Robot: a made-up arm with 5 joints.
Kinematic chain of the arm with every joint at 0, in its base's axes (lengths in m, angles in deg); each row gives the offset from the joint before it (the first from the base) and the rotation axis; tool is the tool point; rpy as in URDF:
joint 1: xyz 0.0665 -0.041 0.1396 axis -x
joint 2: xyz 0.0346 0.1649 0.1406 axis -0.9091 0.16 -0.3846
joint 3: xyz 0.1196 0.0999 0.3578 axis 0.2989 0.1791 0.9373
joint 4: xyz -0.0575 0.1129 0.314 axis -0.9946 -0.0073 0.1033
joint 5: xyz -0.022 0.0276 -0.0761 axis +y
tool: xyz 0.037 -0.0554 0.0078 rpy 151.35 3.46 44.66
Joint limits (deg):
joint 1: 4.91..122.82
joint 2: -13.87..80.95
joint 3: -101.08..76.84
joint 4: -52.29..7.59
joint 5: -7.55..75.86
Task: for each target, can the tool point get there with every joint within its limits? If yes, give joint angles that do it. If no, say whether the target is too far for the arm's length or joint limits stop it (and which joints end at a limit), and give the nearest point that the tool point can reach.
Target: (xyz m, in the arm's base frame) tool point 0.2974 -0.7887 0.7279
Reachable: no: joint limits stop it (at a limit: joint 1, joint 2, joint 3, joint 4, joint 5) | nearest point 0.2029 0.0930 0.8422 | short by 0.894 m
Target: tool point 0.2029 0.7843 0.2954
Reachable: yes | joints 51.14 -4.96 -21.88 -41.88 7.77
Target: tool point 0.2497 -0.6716 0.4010
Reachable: no: joint limits stop it (at a limit: joint 1, joint 2, joint 5) | nearest point 0.5822 -0.3347 -0.3422 | short by 0.881 m
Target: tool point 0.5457 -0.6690 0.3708
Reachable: no: joint limits stop it (at a limit: joint 1, joint 2, joint 4, joint 5) | nearest point 0.6193 -0.3221 -0.3247 | short by 0.781 m
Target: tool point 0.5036 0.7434 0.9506
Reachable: no: too far | nearest point 0.3678 0.5403 0.7211 | short by 0.335 m
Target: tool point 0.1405 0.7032 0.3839
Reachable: yes | joints 52.70 -5.73 30.03 -13.60 46.90
